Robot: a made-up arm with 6 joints.
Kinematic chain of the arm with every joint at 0, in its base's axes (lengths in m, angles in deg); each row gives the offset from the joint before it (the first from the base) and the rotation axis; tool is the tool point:
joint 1: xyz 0 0.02 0.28 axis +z
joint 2: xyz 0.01 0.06 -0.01 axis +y
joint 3: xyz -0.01 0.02 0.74 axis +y
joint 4: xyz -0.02 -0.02 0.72 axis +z
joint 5: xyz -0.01 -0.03 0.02 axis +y
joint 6: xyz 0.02 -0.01 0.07 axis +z
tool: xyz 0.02 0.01 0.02
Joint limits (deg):
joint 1: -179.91..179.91
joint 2: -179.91..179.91
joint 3: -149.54..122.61
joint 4: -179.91..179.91
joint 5: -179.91..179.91
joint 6: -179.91..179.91
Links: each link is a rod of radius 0.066 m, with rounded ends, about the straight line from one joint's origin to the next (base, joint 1, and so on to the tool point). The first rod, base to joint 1, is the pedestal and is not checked.
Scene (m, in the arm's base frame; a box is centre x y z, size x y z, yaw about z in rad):
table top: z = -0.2
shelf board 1: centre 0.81 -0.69 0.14 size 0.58 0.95 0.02 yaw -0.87
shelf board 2: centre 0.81 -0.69 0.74 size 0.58 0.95 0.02 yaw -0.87
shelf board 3: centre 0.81 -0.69 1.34 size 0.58 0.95 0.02 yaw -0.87
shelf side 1: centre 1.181 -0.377 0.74 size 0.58 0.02 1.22 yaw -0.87
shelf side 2: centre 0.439 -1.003 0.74 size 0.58 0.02 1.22 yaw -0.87
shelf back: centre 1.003 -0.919 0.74 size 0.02 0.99 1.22 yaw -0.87
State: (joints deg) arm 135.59 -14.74 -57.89 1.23 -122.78 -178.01
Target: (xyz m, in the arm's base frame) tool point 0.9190 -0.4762 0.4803
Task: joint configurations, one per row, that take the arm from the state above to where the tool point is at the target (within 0.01 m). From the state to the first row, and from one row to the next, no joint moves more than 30 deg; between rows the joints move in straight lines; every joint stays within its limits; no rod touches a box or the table.
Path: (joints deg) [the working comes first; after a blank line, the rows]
Joints at the target: -27.53 39.88 87.95 24.64 -140.16 -175.73
Straight joint move there: touches shelf board 2, shelf board 3, shelf side 1.

1: 138.05 5.74 -80.45 0.43 -126.16 -178.31
2: 116.02 7.80 -51.66 4.38 -129.11 -178.04
3: 93.98 9.86 -22.88 8.33 -132.07 -177.76
4: 71.94 11.92 5.90 12.27 -135.02 -177.48
5: 49.91 13.98 34.68 16.22 -137.97 -177.20
6: 27.87 16.04 63.46 20.17 -140.93 -176.93
7: 5.83 18.11 92.25 24.12 -143.88 -176.65
8: -16.20 20.17 121.03 28.07 -146.84 -176.37
9: -21.87 30.03 104.49 26.36 -143.50 -176.05
10: -27.53 39.88 87.95 24.64 -140.16 -175.73

